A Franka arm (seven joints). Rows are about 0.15 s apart.
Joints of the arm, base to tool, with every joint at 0 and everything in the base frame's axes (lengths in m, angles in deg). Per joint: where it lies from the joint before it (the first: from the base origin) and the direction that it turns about. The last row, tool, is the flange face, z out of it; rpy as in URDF.
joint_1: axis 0 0 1 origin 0 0 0.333
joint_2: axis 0 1 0 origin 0 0 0
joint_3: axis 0 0 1 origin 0 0 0.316
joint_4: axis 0 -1 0 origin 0.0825 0 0
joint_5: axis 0 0 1 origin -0.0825 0 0.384
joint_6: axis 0 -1 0 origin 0 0 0
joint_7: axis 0 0 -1 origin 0.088 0 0
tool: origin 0 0 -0.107 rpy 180 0 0
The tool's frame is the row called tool.
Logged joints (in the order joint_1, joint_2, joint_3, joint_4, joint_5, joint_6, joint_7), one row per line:
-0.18 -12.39 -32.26 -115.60 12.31 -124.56 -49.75
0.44 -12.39 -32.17 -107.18 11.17 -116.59 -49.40
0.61 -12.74 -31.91 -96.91 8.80 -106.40 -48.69
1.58 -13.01 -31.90 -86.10 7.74 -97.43 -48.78
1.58 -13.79 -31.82 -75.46 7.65 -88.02 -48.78
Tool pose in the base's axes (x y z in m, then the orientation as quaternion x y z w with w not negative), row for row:
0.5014 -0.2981 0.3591 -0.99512 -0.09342 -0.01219 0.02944
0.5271 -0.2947 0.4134 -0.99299 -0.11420 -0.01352 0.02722
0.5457 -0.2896 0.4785 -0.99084 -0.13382 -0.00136 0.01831
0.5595 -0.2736 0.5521 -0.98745 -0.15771 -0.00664 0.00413
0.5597 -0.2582 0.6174 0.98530 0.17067 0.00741 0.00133
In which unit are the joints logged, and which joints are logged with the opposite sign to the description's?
The joints are logged in degrees. Opposite sign: joint_2, joint_6.
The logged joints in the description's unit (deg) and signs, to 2 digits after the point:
-0.18 12.39 -32.26 -115.60 12.31 124.56 -49.75
0.44 12.39 -32.17 -107.18 11.17 116.59 -49.40
0.61 12.74 -31.91 -96.91 8.80 106.40 -48.69
1.58 13.01 -31.90 -86.10 7.74 97.43 -48.78
1.58 13.79 -31.82 -75.46 7.65 88.02 -48.78

